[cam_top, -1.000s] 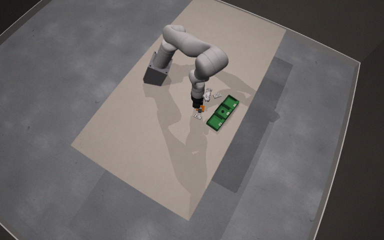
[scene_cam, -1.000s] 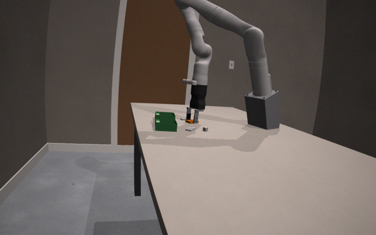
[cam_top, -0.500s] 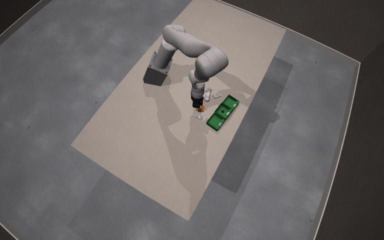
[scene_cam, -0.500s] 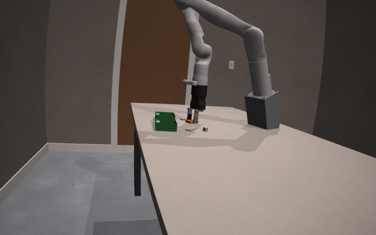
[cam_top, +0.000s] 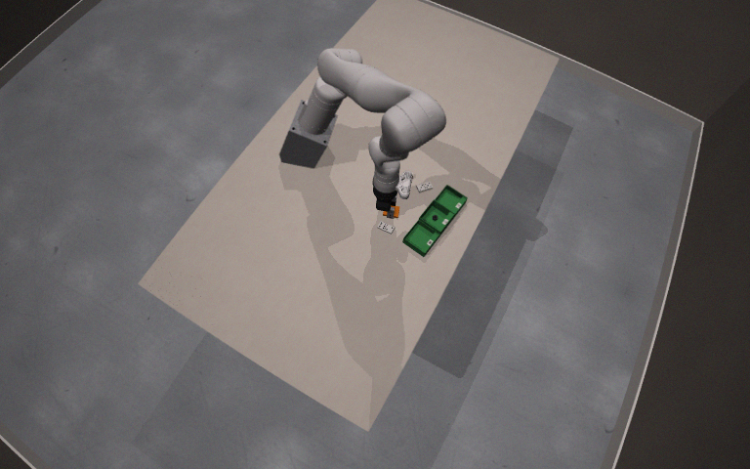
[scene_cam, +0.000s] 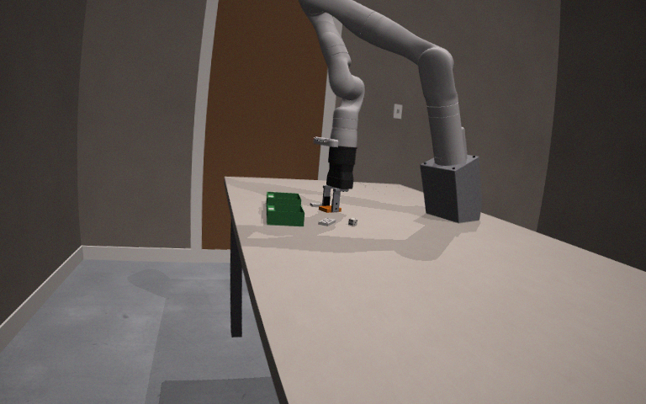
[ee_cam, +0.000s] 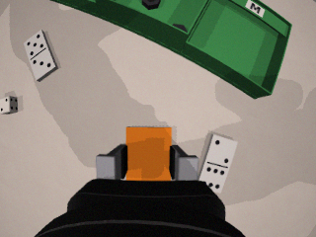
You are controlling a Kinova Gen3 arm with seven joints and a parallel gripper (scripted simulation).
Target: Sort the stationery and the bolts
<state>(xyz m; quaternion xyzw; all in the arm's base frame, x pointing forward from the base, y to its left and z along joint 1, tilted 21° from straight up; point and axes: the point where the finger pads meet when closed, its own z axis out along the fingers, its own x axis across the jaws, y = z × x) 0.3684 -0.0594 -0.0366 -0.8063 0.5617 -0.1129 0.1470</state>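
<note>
The green three-compartment bin lies 14 cm ahead of my hand and 5 cm to the left of it. From my hand the other things lie so: orange flat block: 1 cm below; die: 15 cm to the left, 1 cm below, 1 cm behind.
</note>
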